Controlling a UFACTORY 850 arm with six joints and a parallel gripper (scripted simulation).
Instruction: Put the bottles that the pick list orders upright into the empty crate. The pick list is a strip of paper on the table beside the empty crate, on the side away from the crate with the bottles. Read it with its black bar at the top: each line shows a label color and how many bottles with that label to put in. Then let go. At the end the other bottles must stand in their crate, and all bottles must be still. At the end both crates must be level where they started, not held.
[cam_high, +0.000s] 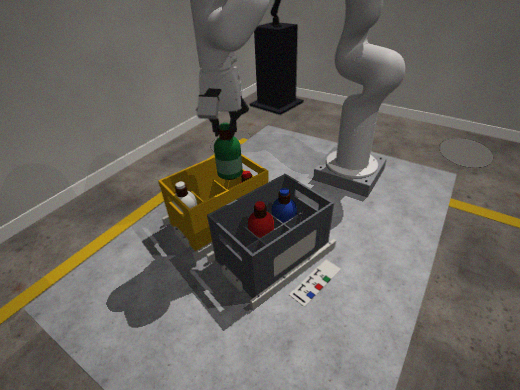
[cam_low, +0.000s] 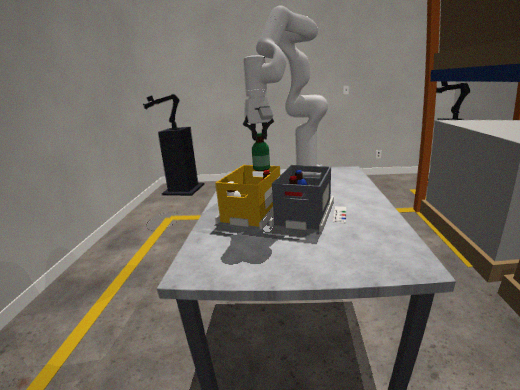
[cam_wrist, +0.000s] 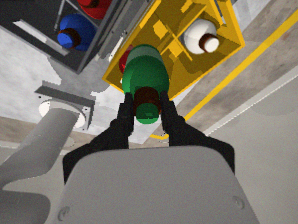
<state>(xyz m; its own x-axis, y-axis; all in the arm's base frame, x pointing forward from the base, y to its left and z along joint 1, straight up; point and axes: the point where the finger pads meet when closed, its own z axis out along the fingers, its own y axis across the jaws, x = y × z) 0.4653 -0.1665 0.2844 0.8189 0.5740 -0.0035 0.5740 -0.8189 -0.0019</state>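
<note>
Now: the green-label bottle 70 mm below my hand. Round my hand: white-label bottle 250 mm below, 110 mm to the right, 100 mm ahead; red bottle 250 mm below, 140 mm to the left, 30 mm ahead; yellow crate 250 mm below, 50 mm to the right, 20 mm ahead.
</note>
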